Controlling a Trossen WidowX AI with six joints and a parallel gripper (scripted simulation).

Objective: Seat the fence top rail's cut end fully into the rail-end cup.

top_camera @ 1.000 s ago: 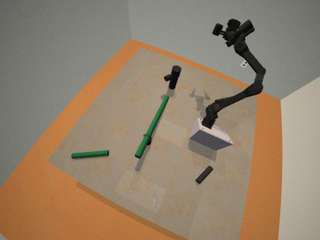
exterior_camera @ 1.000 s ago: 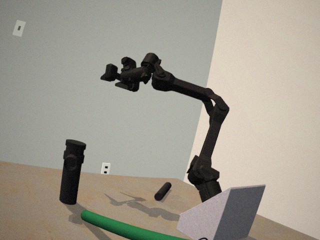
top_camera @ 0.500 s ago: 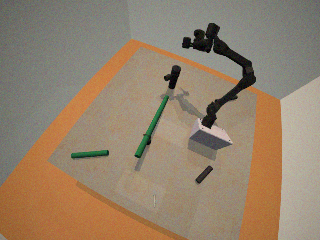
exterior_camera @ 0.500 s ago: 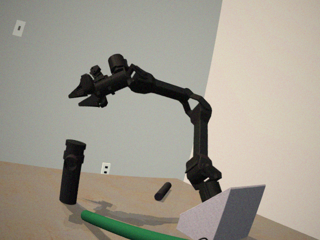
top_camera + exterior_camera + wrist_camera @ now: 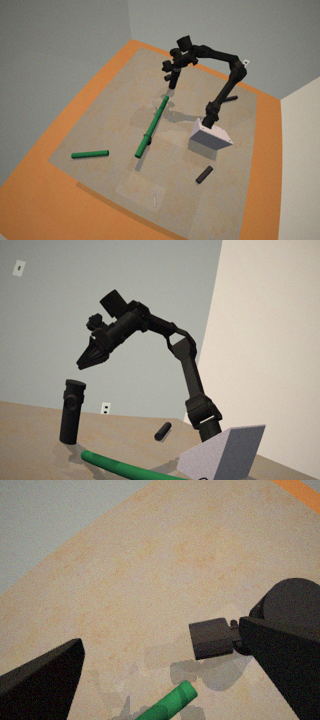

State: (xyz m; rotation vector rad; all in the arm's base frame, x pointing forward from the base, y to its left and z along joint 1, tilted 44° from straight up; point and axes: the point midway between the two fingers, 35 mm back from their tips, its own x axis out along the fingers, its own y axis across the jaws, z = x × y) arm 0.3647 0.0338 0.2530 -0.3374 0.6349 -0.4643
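Right now my gripper tip is 110 mm above the rail-end cup, 40 mm to the left of it and 10 mm past it. From my gripper tip the other things lie so: short dark cylinder: 550 mm behind, 410 mm to the left, 250 mm below; small white pin: 690 mm to the left, 350 mm behind, 260 mm below; short green tube: 690 mm to the left, 250 mm below, 150 mm ahead.
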